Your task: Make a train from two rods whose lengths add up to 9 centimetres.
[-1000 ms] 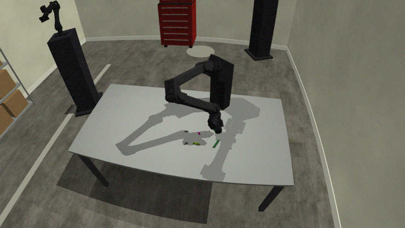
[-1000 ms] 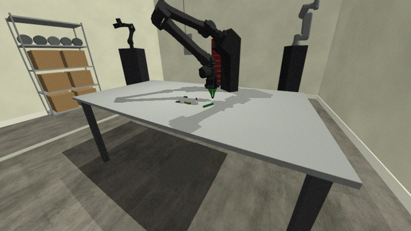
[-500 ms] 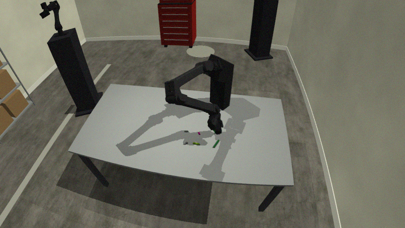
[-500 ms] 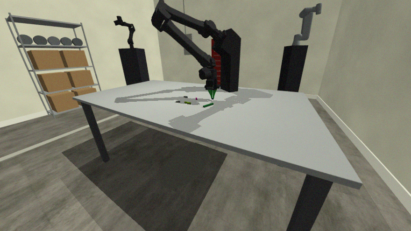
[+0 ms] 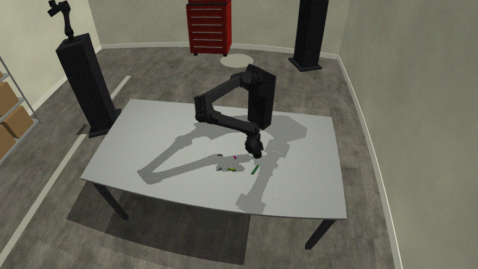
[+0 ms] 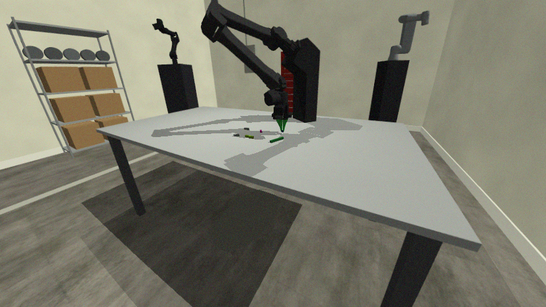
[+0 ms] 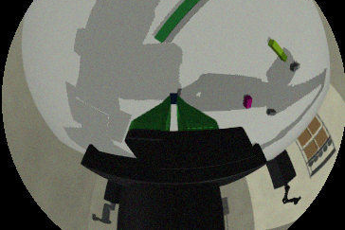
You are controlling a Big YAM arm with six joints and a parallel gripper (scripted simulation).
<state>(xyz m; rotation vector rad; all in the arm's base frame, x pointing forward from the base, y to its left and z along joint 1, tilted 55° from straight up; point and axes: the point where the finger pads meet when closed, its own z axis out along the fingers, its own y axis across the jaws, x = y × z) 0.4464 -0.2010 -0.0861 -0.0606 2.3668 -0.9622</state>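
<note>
My gripper is now right at the blue rod. From my hand the other things lie so: magenta rod: 120 mm to the right, 40 mm behind, 20 mm below; green rod: 100 mm ahead, 30 mm to the right, 20 mm below; lime rod: 170 mm to the right, 50 mm ahead, 20 mm below.
</note>
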